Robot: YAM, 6 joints.
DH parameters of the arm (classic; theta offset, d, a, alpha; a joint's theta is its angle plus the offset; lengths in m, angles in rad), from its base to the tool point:
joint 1: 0 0.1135 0.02 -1.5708
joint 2: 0 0 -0.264 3.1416
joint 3: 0.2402 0 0.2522 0
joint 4: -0.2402 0 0.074 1.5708
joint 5: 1.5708 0 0 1.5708
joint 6: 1.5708 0.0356 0 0
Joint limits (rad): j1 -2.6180..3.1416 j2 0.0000..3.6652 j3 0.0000..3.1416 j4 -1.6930..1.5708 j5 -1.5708..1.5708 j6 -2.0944..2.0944
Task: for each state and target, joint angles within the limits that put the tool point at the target. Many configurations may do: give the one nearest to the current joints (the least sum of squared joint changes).
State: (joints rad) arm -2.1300 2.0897 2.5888 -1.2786 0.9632 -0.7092
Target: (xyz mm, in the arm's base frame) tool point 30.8 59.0 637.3
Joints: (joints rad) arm -2.4822 1.2719 2.9750 -1.3131 0.8944 -0.7092
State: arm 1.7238 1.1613 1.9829 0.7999 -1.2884 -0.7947
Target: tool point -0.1 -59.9 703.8
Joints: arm 2.0638 1.2356 2.4082 0.6695 -0.9252 -0.7947
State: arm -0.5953 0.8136 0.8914 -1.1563 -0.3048 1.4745
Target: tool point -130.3 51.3 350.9
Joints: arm -0.3082 0.0000 1.3427 -1.4796 -0.2661 1.4745
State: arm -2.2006 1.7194 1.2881 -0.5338 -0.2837 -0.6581
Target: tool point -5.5 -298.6 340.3
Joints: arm -1.6312 1.3714 1.2825 -0.6215 -0.3595 -0.6581
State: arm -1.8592 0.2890 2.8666 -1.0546 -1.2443 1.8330
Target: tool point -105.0 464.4 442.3
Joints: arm -1.2888 0.5184 2.9639 -0.4479 -0.9223 1.8330
